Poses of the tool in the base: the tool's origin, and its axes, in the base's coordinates. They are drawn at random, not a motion.
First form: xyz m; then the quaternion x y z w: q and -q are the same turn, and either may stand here.
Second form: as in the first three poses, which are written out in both.
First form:
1: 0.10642, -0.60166, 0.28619, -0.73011, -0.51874, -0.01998, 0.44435
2: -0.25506, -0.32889, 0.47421, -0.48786, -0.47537, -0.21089, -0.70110
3: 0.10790, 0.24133, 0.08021, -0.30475, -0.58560, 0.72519, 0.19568
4: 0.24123, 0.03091, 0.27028, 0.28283, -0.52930, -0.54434, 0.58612
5: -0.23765, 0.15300, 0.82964, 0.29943, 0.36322, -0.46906, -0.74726
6: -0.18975, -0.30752, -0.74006, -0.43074, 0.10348, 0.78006, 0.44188
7: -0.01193, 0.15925, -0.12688, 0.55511, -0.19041, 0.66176, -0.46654
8: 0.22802, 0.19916, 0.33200, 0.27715, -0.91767, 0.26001, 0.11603
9: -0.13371, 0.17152, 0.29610, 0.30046, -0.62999, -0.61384, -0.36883
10: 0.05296, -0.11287, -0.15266, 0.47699, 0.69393, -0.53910, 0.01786
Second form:
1: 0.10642, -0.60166, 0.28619, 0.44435, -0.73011, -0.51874, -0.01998
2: -0.25506, -0.32889, 0.47421, 0.70110, 0.48786, 0.47537, 0.21089
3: 0.10790, 0.24133, 0.08021, 0.19568, -0.30475, -0.58560, 0.72519
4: 0.24123, 0.03091, 0.27028, 0.58612, 0.28283, -0.52930, -0.54434
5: -0.23765, 0.15300, 0.82964, 0.74726, -0.29943, -0.36322, 0.46906
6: -0.18975, -0.30752, -0.74006, 0.44188, -0.43074, 0.10348, 0.78006
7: -0.01193, 0.15925, -0.12688, 0.46654, -0.55511, 0.19041, -0.66176
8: 0.22802, 0.19916, 0.33200, 0.11603, 0.27715, -0.91767, 0.26001
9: -0.13371, 0.17152, 0.29610, 0.36883, -0.30046, 0.62999, 0.61384
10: 0.05296, -0.11287, -0.15266, 0.01786, 0.47699, 0.69393, -0.53910
